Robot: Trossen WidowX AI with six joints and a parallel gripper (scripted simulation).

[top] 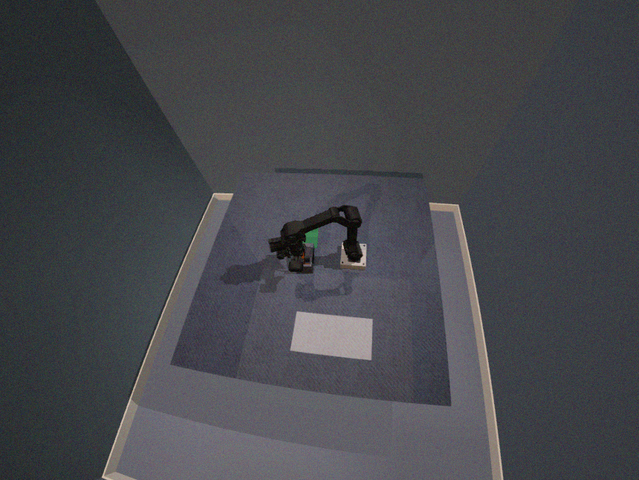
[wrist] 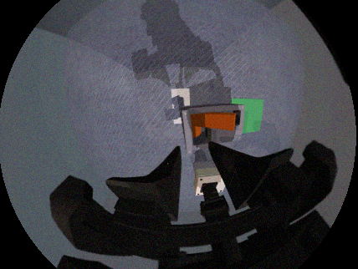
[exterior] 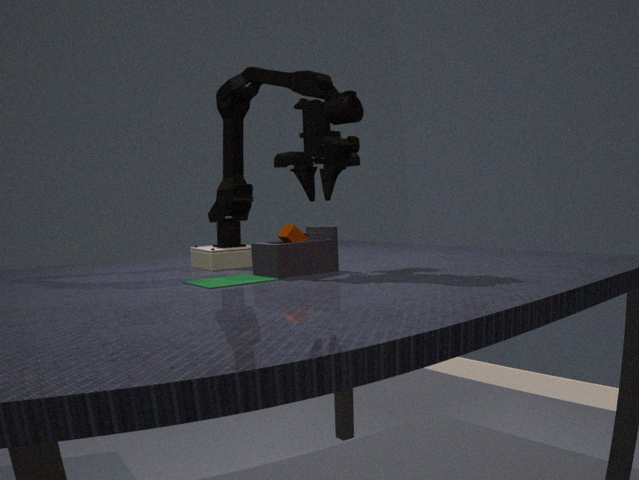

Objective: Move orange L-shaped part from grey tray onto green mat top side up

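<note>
Right now the orange L-shaped part is 4 cm to the right of my gripper tip and 10 cm below it. Also, from my gripper tip: green mat (2 cm ahead, 22 cm to the right, 16 cm below).
</note>
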